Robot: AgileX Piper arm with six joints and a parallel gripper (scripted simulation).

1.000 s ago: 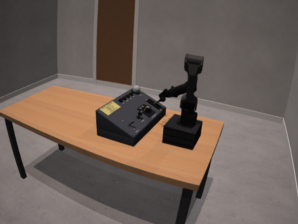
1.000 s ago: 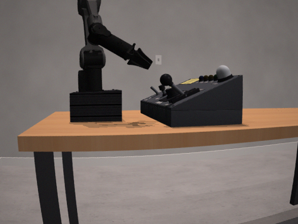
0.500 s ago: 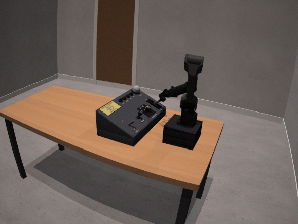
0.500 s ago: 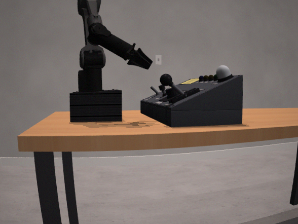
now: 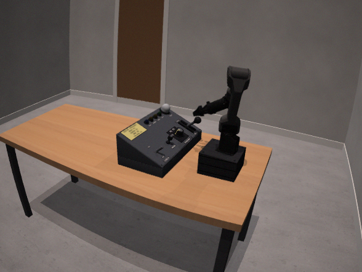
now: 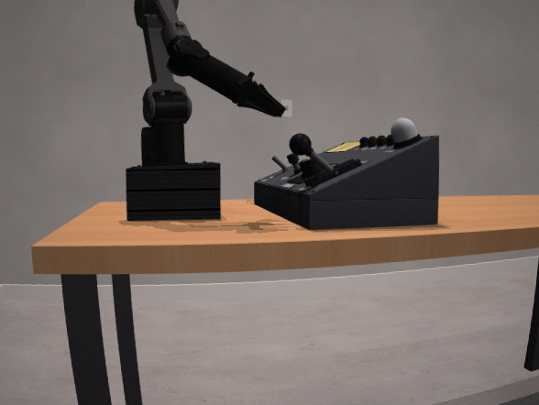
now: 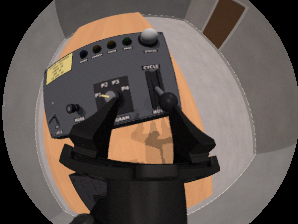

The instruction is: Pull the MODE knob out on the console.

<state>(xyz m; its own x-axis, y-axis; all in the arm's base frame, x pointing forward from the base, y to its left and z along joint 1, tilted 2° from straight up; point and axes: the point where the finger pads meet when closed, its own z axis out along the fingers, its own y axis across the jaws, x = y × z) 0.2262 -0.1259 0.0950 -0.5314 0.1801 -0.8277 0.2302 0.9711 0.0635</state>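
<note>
The mode knob lies 6 cm ahead of my hand, 19 cm to the left of it and 10 cm below it. From my hand the other things lie so: ball-topped lever 6 cm ahead, 5 cm to the right, 9 cm below; dial 8 cm ahead, 8 cm to the left, 10 cm below; dark console 10 cm ahead, 13 cm to the left, 12 cm below.
</note>
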